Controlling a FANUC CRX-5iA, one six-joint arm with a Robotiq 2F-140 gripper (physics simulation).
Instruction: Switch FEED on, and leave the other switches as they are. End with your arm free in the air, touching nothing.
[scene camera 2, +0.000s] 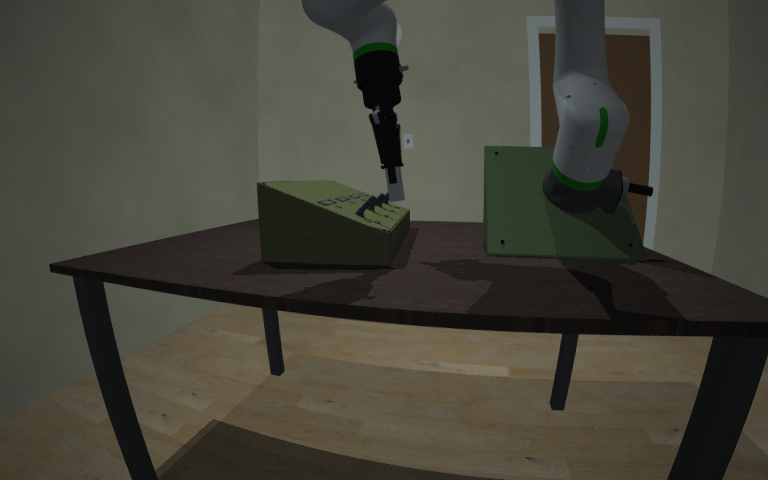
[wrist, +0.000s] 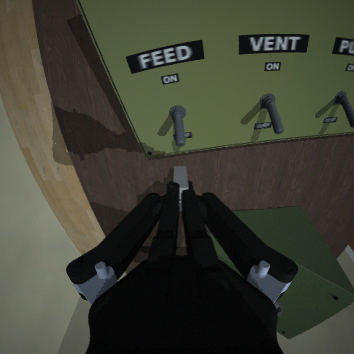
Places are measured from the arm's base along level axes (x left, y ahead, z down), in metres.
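Where they show: gripper, fingertip midpoint: (scene camera 2: 397, 200) (wrist: 179, 175); arm's base at its link origin: (scene camera 2: 572, 189).
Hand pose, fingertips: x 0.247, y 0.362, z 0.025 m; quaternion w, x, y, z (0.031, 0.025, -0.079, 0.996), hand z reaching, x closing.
Observation:
Each offset is from my fingertips to the top centre of the thing. "spot": to the spot under its first point. Level surfaces: height alone.
The olive control box (scene camera 2: 322, 237) (wrist: 215, 20) stands on the table with a sloped switch face. In the wrist view the FEED switch @[dy +0.063, dx +0.005, dz -0.011 m] (wrist: 179, 126) is a grey lever under its FEED label @[dy +0.144, dx +0.025, dz -0.001 m] (wrist: 165, 56), tilted down toward the OFF tag. The VENT switch @[dy +0.091, dx -0.111, dz -0.011 m] (wrist: 272, 114) and the partly visible PUMP switch @[spot: dy +0.124, dx -0.222, dz +0.011 m] (wrist: 345, 106) also tilt down toward OFF. My gripper (scene camera 2: 396, 198) (wrist: 179, 175) is shut and empty. Its tips are beside the lower edge of the switch face, just below the FEED lever in the wrist view. Whether they touch anything is unclear.
A green wedge-shaped stand (scene camera 2: 518, 203) (wrist: 280, 230) is on the dark table @[dz +0.116 m] (scene camera 2: 186, 266) (wrist: 300, 175), to the right in the scene view. The lower part of the arm (scene camera 2: 583, 135) is in front of it. A door (scene camera 2: 637, 113) and a wall switch (scene camera 2: 408, 141) are behind.

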